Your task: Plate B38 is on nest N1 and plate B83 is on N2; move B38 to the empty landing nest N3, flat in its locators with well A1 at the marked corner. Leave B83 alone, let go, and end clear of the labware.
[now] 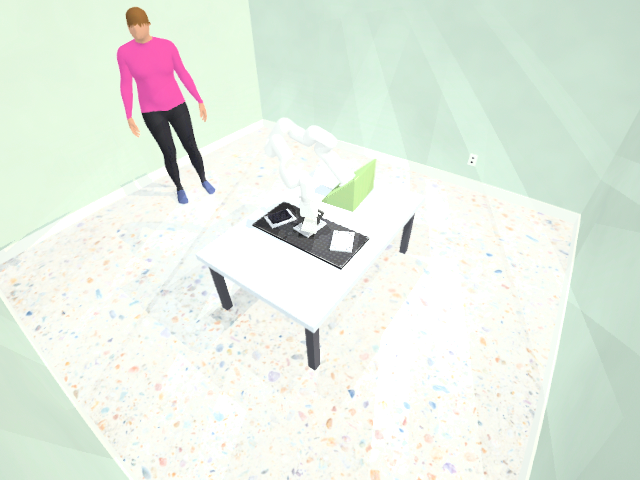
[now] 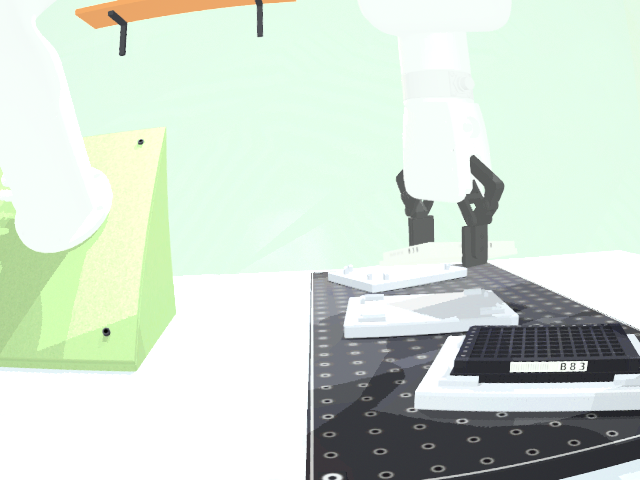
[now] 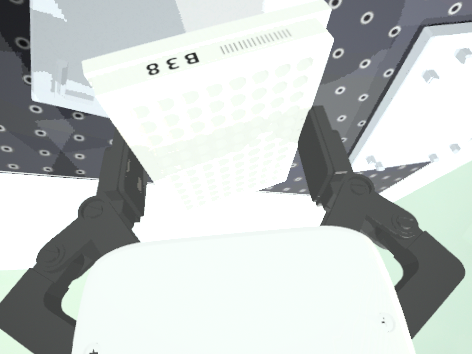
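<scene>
My gripper [image 2: 449, 255] [image 3: 222, 131] [image 1: 316, 219] is shut on the pale plate B38 [image 3: 213, 102] [image 2: 403, 252], gripping its long sides. It holds the plate roughly level, lifted off the middle nest N1 [image 2: 429, 314] [image 3: 95, 22]. The empty white landing nest N3 [image 2: 395, 276] [image 3: 430, 110] [image 1: 342, 240] with small locators lies just beyond. The black plate B83 [image 2: 542, 349] [image 1: 279, 215] sits on nest N2 [image 2: 516, 397], apart from my gripper.
The nests stand on a black perforated board [image 2: 361, 413] [image 1: 320, 250] on a white table [image 1: 269, 269]. A green wedge block [image 2: 118, 258] [image 1: 353, 189] stands by the board. An orange shelf [image 2: 154, 8] hangs high. A person in pink [image 1: 154, 77] stands away.
</scene>
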